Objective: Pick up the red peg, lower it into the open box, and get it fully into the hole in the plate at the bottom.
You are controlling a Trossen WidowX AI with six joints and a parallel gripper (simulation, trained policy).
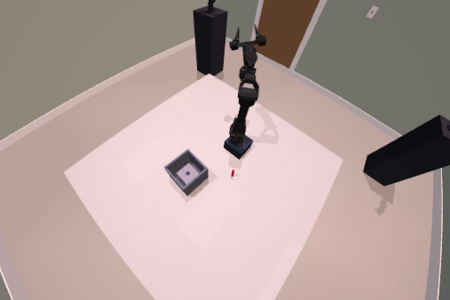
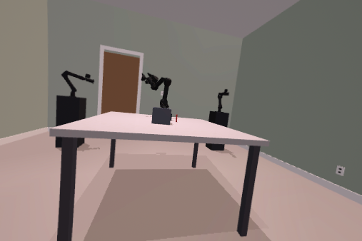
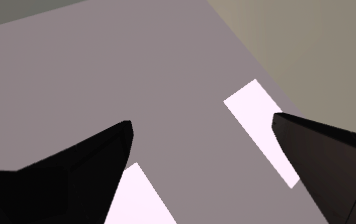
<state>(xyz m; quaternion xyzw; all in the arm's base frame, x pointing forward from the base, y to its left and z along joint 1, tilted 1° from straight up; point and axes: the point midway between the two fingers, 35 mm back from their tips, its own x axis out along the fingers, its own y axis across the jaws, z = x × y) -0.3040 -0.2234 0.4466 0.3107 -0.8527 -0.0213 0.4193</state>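
Right now my gripper tip is 500 mm short of the red peg, 500 mm above it and 360 mm to the right of it. From my gripper tip the other things lie so: pale plate 670 mm ahead, 490 mm below, 170 mm to the left.
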